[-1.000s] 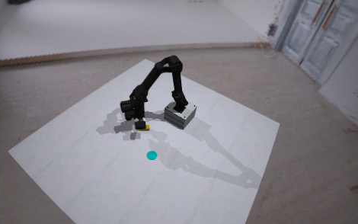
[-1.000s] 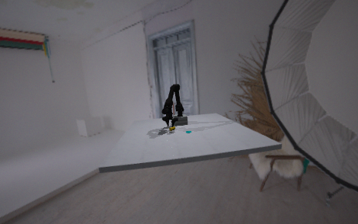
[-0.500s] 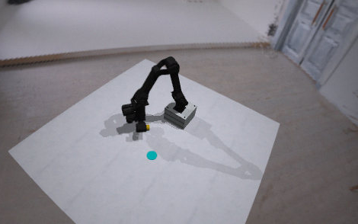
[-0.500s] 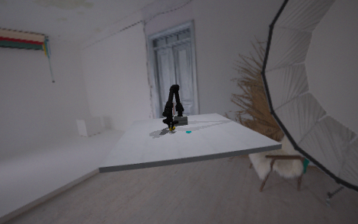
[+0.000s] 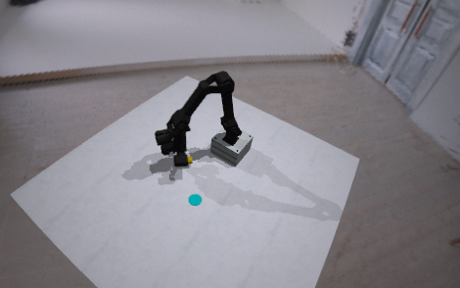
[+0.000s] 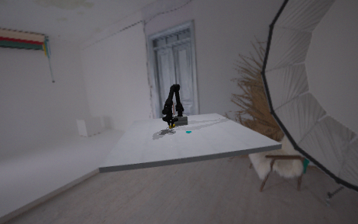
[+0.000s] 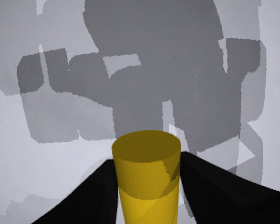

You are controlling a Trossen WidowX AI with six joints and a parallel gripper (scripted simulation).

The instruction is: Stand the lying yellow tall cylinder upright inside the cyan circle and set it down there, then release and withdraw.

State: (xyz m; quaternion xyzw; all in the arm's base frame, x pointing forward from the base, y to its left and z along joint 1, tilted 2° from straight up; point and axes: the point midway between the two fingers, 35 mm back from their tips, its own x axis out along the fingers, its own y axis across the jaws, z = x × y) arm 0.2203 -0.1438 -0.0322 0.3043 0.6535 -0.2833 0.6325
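Right now my gripper tip is 170 mm to the right of the cyan circle, 120 mm short of it and 40 mm above it. Also, from my gripper tip: yellow tall cylinder: 20 mm to the left, 10 mm behind.
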